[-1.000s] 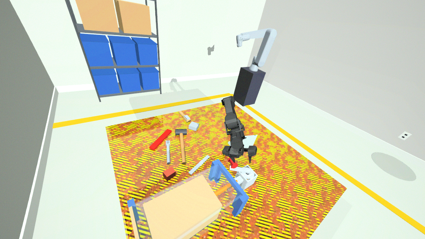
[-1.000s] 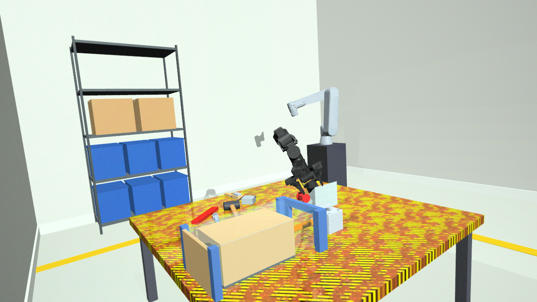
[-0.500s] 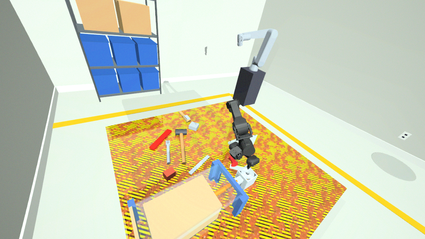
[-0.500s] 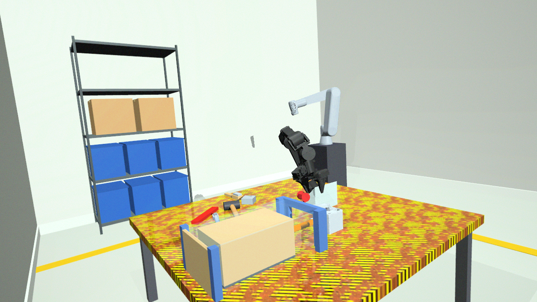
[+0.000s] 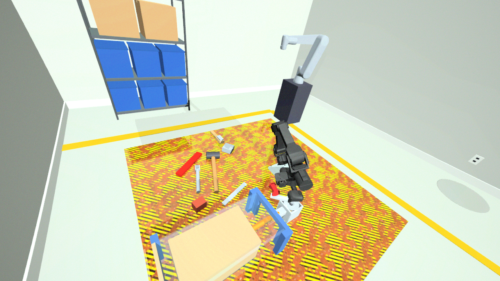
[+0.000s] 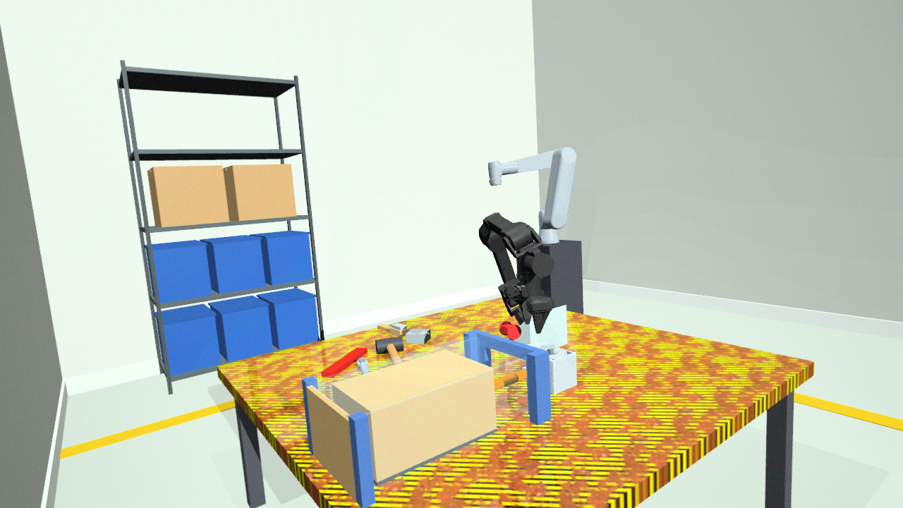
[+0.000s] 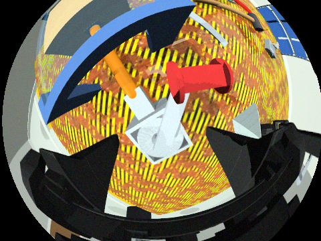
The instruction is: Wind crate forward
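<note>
Now: the winch handle 5 cm below my gripper tip and 3 cm to the right of it. The rest, counted from my gripper tip: red grip 6 cm to the right, 3 cm ahead, 2 cm below; blue steel frame 12 cm ahead, 5 cm below, 3 cm to the left; grey winch 13 cm below, 6 cm behind, 2 cm to the left.
</note>
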